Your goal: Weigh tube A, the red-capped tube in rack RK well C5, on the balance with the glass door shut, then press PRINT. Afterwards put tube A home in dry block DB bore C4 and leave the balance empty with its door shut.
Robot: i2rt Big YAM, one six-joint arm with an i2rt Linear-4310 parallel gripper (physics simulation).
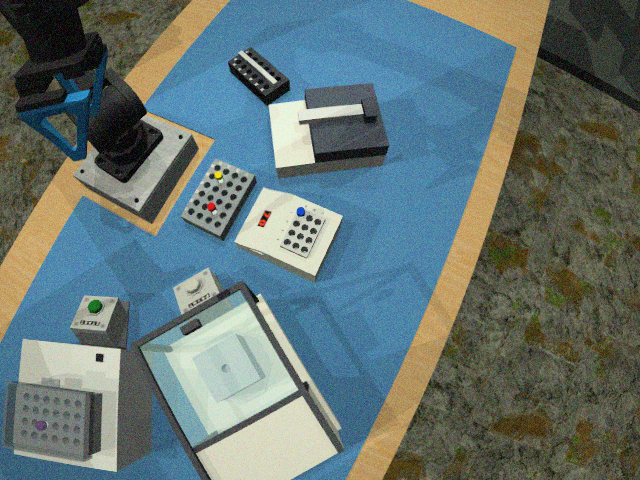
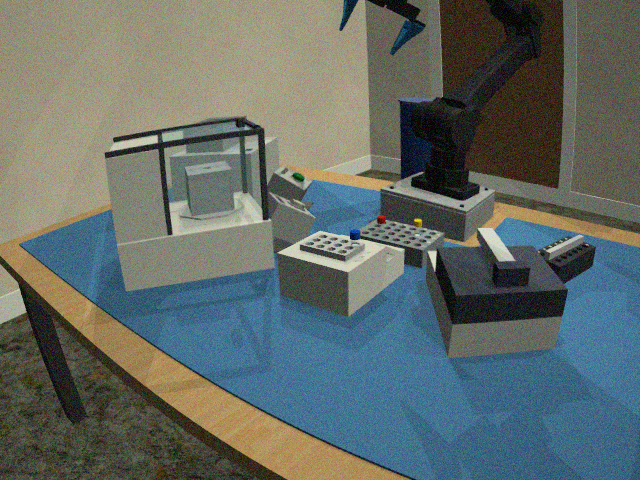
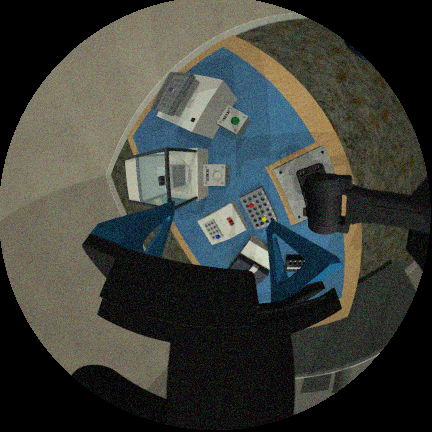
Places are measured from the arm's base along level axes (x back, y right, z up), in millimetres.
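Pixels of known places: gripper, fingertip midpoint: (image 1: pixel 87 136) (image 2: pixel 366 42) (image 3: pixel 224 216); arm's base, link origin: (image 1: pixel 130 150) (image 2: pixel 445 189) (image 3: pixel 314 186).
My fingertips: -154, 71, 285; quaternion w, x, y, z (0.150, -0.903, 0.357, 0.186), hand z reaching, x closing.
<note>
Ahead of a thing's pixels: the offset from my fingertips to its top centre, as dx, dy, dz. "pt": to the spot under its first point.
Tube A's red cap {-53, -63, -289} (image 1: pixel 210 206) (image 2: pixel 381 219) (image 3: pixel 251 205) stands upright in the grey rack {-41, -90, -313} (image 1: pixel 238 206) (image 2: pixel 413 254). The white dry block {-187, -97, -273} (image 1: pixel 258 235) (image 2: pixel 312 279) (image 3: pixel 220 216) holds a blue-capped tube {-197, -124, -256} (image 1: pixel 300 211) at one corner of its bores. The balance {-237, +135, -121} (image 1: pixel 273 439) (image 2: pixel 196 258) (image 3: pixel 132 180) has a glass chamber; its dark handle {pt -191, +108, -121} (image 1: pixel 191 326) (image 3: pixel 161 181) is at the top front edge and the glass appears shut. The holder block (image 1: pixel 237 361) inside shows an empty hole. A white button box {pt -106, +96, -277} (image 1: pixel 181 299) stands beside it, label unreadable. My gripper (image 2: pixel 367 41) (image 3: pixel 224 216) is open and empty, high above the table.
A yellow-capped tube {-29, -117, -289} (image 1: pixel 218 175) shares the rack. A box with a green button {pt +16, +191, -273} (image 1: pixel 95 306) and a white machine {-38, +291, -153} (image 1: pixel 67 361) stand beside the balance. A dark-lidded device {-141, -301, -242} (image 1: pixel 346 134) and a black rack {+57, -360, -296} (image 1: pixel 248 77) stand beyond the dry block.
</note>
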